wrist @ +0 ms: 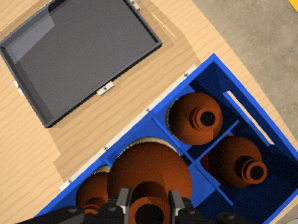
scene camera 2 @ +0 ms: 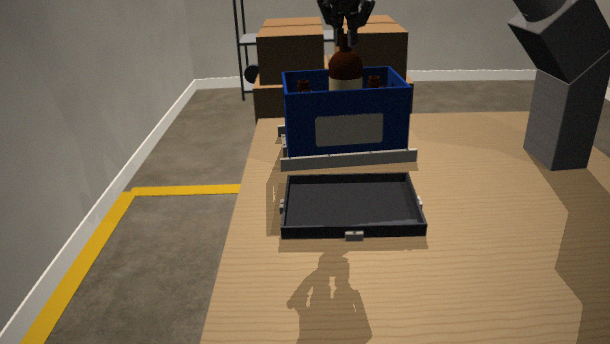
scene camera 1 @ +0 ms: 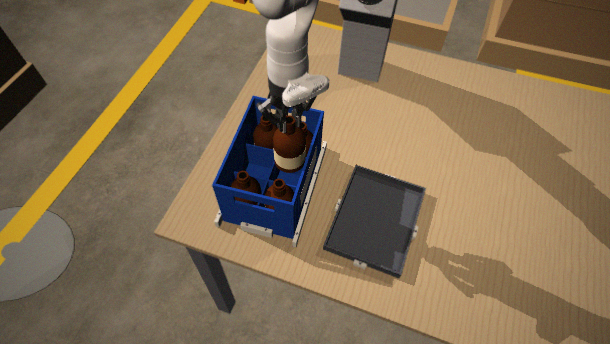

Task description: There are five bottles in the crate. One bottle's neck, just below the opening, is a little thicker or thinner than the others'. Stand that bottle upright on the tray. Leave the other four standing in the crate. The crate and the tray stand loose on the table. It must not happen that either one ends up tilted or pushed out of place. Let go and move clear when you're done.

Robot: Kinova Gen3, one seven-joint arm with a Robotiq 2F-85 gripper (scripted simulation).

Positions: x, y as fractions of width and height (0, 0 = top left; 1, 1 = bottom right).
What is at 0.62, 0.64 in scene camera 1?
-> A dark grey tray.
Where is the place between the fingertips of my gripper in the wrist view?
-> At 0.50, 0.90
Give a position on a dark grey tray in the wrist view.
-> At 0.20, 0.27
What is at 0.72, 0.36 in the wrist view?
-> A blue crate.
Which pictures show the dark grey tray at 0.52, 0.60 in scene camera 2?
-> The wrist view, scene camera 2 and scene camera 1: all of them.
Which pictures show the blue crate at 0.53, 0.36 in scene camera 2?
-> The wrist view, scene camera 2 and scene camera 1: all of them.
